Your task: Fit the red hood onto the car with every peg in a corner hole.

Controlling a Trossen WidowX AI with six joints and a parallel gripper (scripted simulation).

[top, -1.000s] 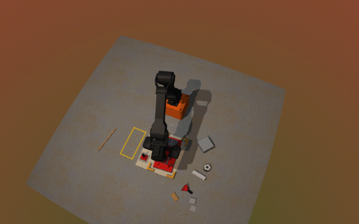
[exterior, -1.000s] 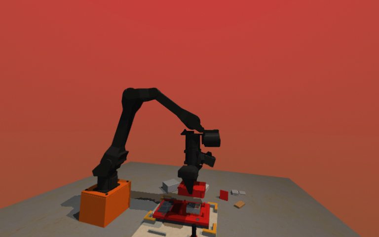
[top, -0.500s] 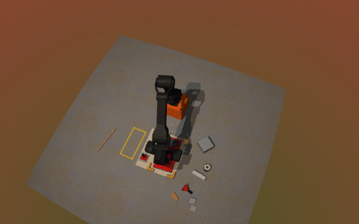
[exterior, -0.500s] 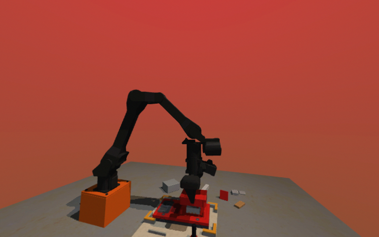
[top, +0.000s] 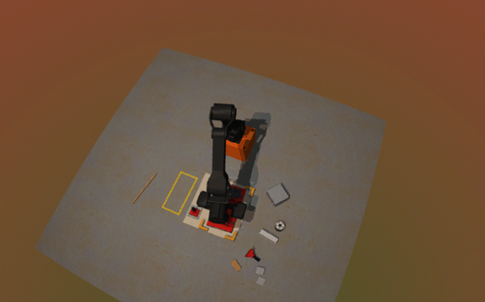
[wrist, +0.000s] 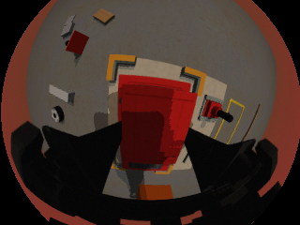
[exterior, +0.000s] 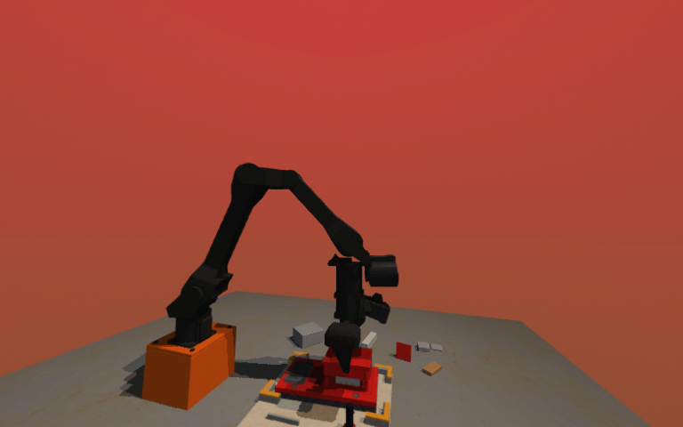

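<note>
My gripper tip is now 10 mm below the red hood. Round my gripper tip: tan tile (170 mm ahead, 130 mm to the left, 50 mm below); then grey bar (10 mm ahead, 210 mm to the left, 50 mm below); then grey engine block (10 mm to the left, 30 mm below).
</note>
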